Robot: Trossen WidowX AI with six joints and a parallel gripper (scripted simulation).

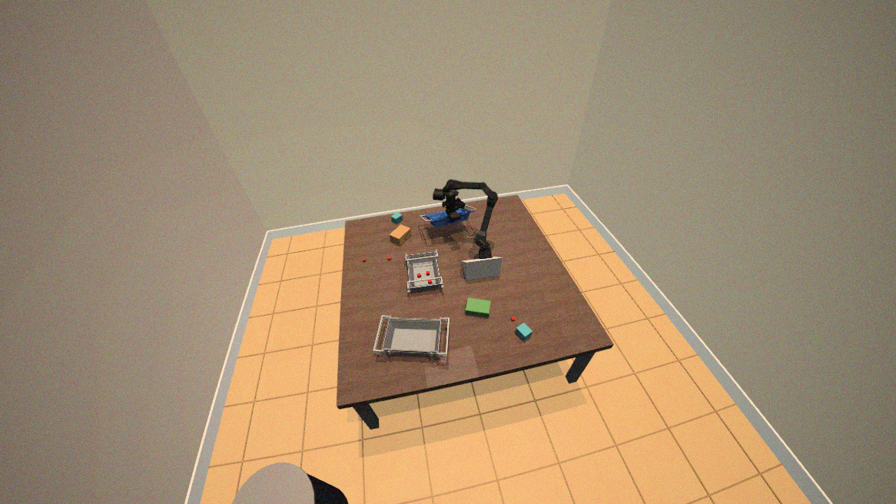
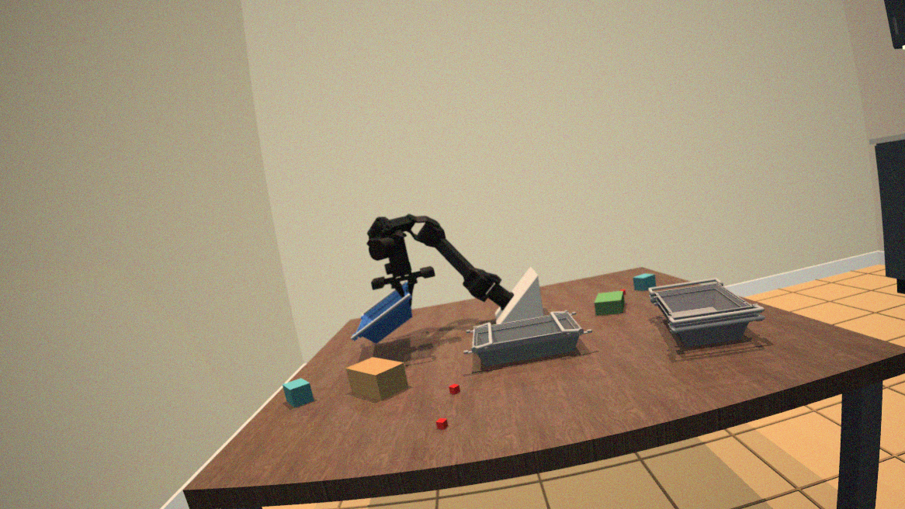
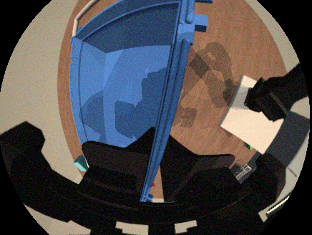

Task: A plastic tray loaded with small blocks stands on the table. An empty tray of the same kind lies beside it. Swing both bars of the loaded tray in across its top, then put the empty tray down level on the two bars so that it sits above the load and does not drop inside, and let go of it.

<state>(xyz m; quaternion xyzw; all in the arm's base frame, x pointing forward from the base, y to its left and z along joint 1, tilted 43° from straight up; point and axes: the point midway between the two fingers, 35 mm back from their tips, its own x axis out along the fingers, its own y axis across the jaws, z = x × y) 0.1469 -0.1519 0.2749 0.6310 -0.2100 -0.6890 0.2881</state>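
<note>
My gripper tip is now 8 cm to the left of the blue tray and 1 cm short of it. The rest, counted from my gripper tip: orange block (33 cm ahead, 9 cm below, 6 cm to the right); green block (60 cm to the left, 10 cm below, 2 cm behind).
</note>
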